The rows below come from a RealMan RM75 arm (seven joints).
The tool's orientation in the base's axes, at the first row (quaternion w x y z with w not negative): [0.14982, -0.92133, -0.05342, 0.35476]
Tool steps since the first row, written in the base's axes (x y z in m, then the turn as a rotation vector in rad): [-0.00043, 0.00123, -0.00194, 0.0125, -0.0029, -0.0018]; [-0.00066, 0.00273, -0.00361, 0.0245, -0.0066, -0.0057]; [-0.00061, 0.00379, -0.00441, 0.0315, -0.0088, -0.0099]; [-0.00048, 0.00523, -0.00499, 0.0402, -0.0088, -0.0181]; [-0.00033, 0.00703, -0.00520, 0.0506, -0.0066, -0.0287]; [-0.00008, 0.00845, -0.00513, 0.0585, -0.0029, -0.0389]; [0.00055, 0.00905, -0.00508, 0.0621, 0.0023, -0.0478]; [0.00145, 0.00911, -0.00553, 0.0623, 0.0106, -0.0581]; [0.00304, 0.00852, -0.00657, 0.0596, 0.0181, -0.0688]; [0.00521, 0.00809, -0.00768, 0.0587, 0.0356, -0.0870]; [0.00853, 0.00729, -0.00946, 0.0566, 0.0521, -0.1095]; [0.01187, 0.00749, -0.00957, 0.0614, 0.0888, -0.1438]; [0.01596, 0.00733, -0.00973, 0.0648, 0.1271, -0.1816]
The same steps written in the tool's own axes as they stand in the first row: [0.00117, -0.00056, 0.00195, 0.0098, 0.0032, -0.0078]; [0.00237, -0.00145, 0.00363, 0.0205, 0.0079, -0.0140]; [0.00314, -0.00221, 0.00441, 0.0279, 0.0112, -0.0162]; [0.00390, -0.00339, 0.00508, 0.0396, 0.0137, -0.0163]; [0.00451, -0.00504, 0.00555, 0.0545, 0.0149, -0.0153]; [0.00494, -0.00641, 0.00567, 0.0677, 0.0145, -0.0125]; [0.00550, -0.00700, 0.00536, 0.0771, 0.0123, -0.0074]; [0.00647, -0.00692, 0.00509, 0.0855, 0.0077, 0.0017]; [0.00819, -0.00605, 0.00461, 0.0918, 0.0039, 0.0128]; [0.01042, -0.00531, 0.00384, 0.1064, -0.0069, 0.0304]; [0.01386, -0.00402, 0.00268, 0.1225, -0.0155, 0.0515]; [0.01645, -0.00420, 0.00057, 0.1555, -0.0396, 0.0812]; [0.01956, -0.00403, -0.00210, 0.1899, -0.0642, 0.1146]
